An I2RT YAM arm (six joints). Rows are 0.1 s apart.
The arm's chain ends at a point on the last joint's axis. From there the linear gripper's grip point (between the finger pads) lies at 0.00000 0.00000 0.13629 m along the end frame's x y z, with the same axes.
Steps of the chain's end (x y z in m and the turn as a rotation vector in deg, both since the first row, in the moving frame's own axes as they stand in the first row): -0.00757, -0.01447, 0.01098, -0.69, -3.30, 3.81; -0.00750, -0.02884, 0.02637, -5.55, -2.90, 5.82; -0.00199, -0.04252, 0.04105, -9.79, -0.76, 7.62; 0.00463, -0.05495, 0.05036, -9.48, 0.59, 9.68; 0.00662, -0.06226, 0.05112, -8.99, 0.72, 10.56; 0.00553, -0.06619, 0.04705, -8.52, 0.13, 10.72; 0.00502, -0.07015, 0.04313, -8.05, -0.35, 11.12; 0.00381, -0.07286, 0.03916, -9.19, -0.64, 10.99
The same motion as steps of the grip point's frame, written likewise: -0.01546, -0.01309, 0.01074, -0.69, -3.30, 3.81; -0.01504, -0.01604, 0.02556, -5.55, -2.90, 5.82; -0.00533, -0.01953, 0.03906, -9.79, -0.76, 7.62; 0.00412, -0.03249, 0.04850, -9.48, 0.59, 9.68; 0.00635, -0.04093, 0.04944, -8.99, 0.72, 10.56; 0.00395, -0.04609, 0.04555, -8.52, 0.13, 10.72; 0.00235, -0.05126, 0.04179, -8.05, -0.35, 11.12; 0.00022, -0.05137, 0.03741, -9.19, -0.64, 10.99
